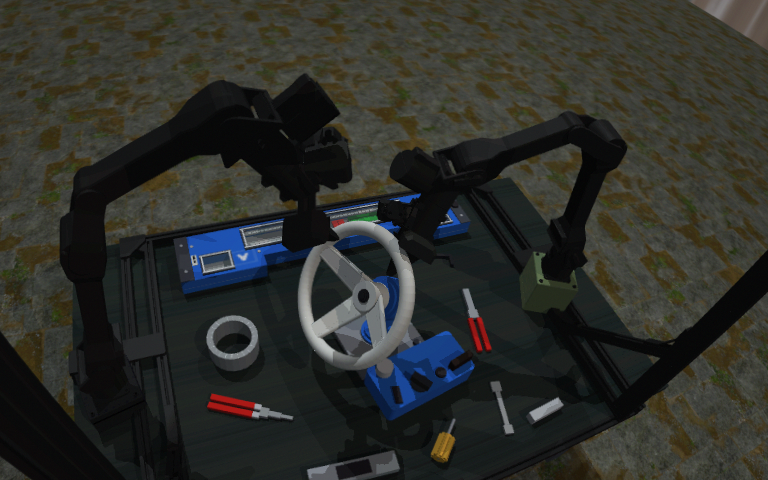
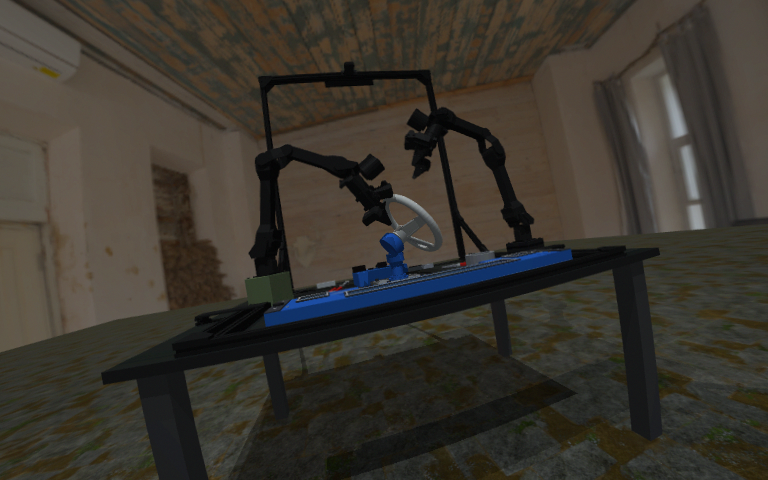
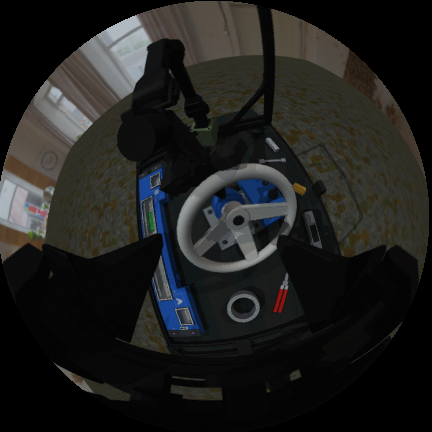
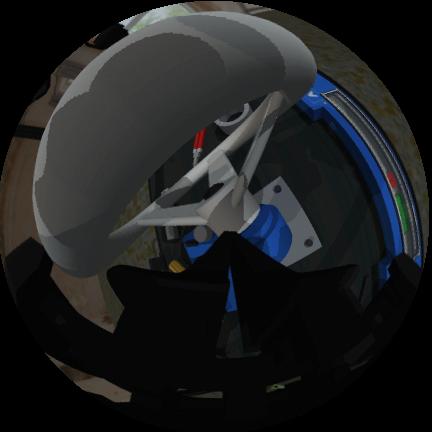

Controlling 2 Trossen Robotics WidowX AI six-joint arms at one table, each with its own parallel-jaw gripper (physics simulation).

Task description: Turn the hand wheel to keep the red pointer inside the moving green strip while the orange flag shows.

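Places are measured from the left arm's base along level axes (x ahead, y down, z left), in centimetres.
Where they show: left gripper, between the fingertips: (image 1: 336,213) (image 2: 413,172) (image 3: 221,240); right gripper, between the fingertips: (image 1: 388,275) (image 2: 390,224) (image 3: 223,197) (image 4: 228,236); left arm's base, origin of its link: (image 1: 107,385) (image 2: 524,240); right arm's base, origin of its link: (image 1: 555,270) (image 2: 267,275) (image 3: 201,123).
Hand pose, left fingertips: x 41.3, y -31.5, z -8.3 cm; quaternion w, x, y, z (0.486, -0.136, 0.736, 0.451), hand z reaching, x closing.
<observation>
Each offset is from my left fingertips to the top centre of the thing. "pt": to the spot under its first point.
The grey hand wheel (image 1: 302,295) (image 2: 411,200) (image 3: 238,266) (image 4: 141,100) stands tilted on a blue mount in the middle of the table. Behind it lies the long blue gauge panel (image 1: 254,267) (image 2: 430,286) (image 3: 169,257). On its scale the red pointer @(pt dz +24.9, dx +18.8, dy +33.2 cm) (image 1: 336,222) (image 4: 391,179) sits just beside the green strip (image 1: 364,218) (image 3: 151,221) (image 4: 401,213), outside it. I see no orange flag. My left gripper (image 1: 306,229) (image 2: 420,169) (image 3: 221,240) is open and empty, high above the wheel. My right gripper (image 1: 425,252) (image 2: 373,220) (image 4: 228,236) is shut on nothing, close against the rim's back right.
A grey tape roll (image 1: 233,343) and red-handled pliers @(dz -6.3, dx -19.8, dy +36.2 cm) (image 1: 239,407) lie at the left. More red pliers @(dz -12.6, dx +32.1, dy +36.2 cm) (image 1: 477,324), a wrench @(dz -32.0, dx +22.4, dy +36.4 cm) (image 1: 502,405), a grey block @(dz -38.0, dx +29.2, dy +35.2 cm) (image 1: 545,410) and a yellow screwdriver @(dz -30.7, dx +7.9, dy +34.0 cm) (image 1: 443,445) lie at the right. A blue control box (image 1: 425,367) sits before the wheel.
</observation>
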